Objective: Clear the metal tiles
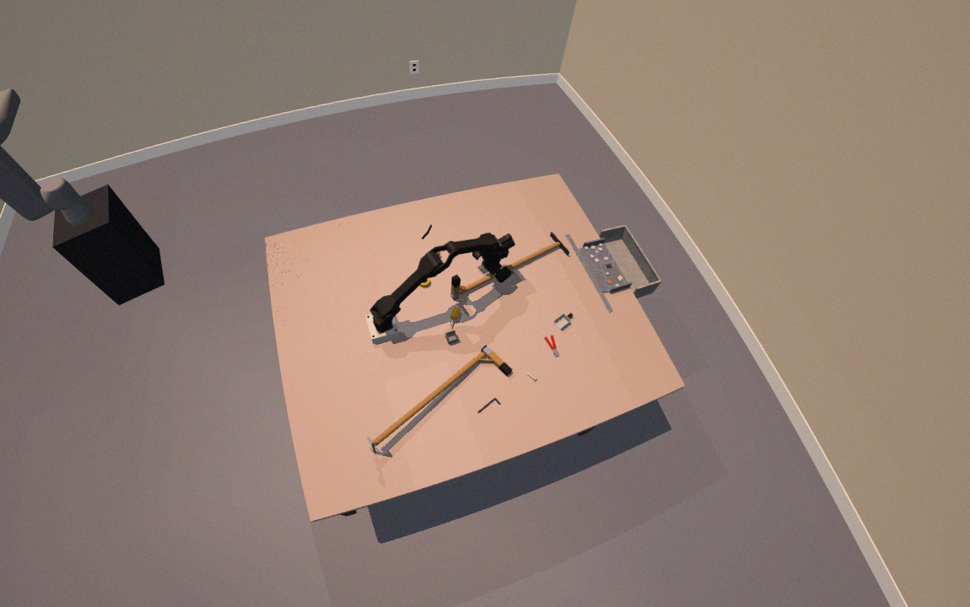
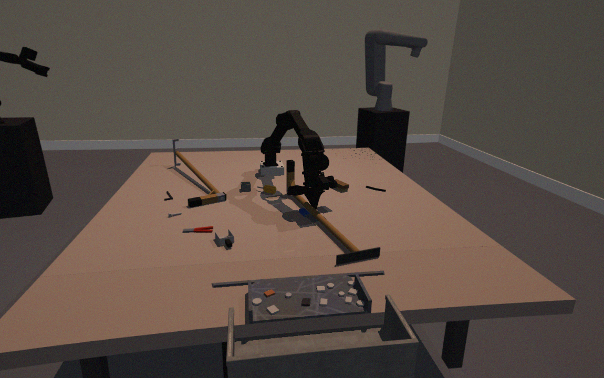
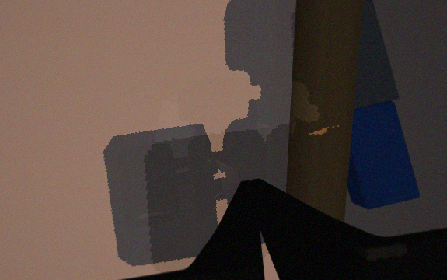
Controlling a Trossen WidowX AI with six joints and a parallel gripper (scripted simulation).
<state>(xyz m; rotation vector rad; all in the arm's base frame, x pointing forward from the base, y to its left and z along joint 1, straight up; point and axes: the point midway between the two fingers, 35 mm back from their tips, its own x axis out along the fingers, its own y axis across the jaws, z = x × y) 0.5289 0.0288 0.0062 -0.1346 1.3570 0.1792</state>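
Right now the blue-handled putty knife is 40 mm ahead of my gripper tip and 40 mm to the right of it. The rest, counted from my gripper tip: wood block: 210 mm behind, 190 mm to the left, 10 mm above; then yellow pronged part: 250 mm behind, 120 mm to the right, 10 mm above; then long scraper: 80 mm ahead, 20 mm to the right, 60 mm above.
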